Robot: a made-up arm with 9 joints.
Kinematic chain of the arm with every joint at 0, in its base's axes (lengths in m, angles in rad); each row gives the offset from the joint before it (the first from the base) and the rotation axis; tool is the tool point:
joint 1: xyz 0 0 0.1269 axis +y
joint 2: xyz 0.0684 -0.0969 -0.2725 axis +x
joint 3: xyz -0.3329 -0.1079 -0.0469 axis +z
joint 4: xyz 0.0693 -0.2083 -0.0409 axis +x
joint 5: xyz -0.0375 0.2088 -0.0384 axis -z
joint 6: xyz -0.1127 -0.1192 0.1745 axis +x
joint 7: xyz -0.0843 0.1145 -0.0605 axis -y
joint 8: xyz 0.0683 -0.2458 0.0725 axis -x
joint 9: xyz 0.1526 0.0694 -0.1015 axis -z
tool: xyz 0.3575 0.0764 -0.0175
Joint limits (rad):
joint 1: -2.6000..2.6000
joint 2: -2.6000..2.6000
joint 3: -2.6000..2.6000
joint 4: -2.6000..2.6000
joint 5: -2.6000..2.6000
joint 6: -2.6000..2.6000
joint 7: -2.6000..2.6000
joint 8: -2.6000..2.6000
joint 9: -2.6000..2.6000
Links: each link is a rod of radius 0.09 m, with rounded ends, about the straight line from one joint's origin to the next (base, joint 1, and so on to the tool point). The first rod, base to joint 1, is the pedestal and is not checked.
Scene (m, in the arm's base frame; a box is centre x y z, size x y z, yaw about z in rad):
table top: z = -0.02
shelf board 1: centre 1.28 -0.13 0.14 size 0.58 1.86 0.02 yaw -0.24
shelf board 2: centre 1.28 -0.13 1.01 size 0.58 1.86 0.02 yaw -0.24
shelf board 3: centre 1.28 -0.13 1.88 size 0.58 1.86 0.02 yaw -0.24
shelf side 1: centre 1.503 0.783 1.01 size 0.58 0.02 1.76 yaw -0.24
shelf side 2: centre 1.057 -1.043 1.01 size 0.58 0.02 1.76 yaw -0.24
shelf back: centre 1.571 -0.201 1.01 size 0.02 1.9 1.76 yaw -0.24
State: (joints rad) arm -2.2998 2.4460 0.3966 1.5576 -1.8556 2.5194 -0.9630 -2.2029 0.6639
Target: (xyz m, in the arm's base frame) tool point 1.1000 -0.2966 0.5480
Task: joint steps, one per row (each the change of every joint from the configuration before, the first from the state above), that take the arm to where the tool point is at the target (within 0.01 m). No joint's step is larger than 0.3 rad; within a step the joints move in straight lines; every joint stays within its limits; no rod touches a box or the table.
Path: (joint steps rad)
1: 0.0279 -0.2159 -0.0881 -0.0412 0.0319 0.0269 -0.0049 -0.0077 -0.0675
2: 0.0280 -0.2159 -0.0880 -0.0411 0.0320 0.0268 -0.0049 -0.0077 -0.0675
3: 0.0279 -0.2160 -0.0881 -0.0412 0.0319 0.0269 -0.0049 -0.0077 -0.0675

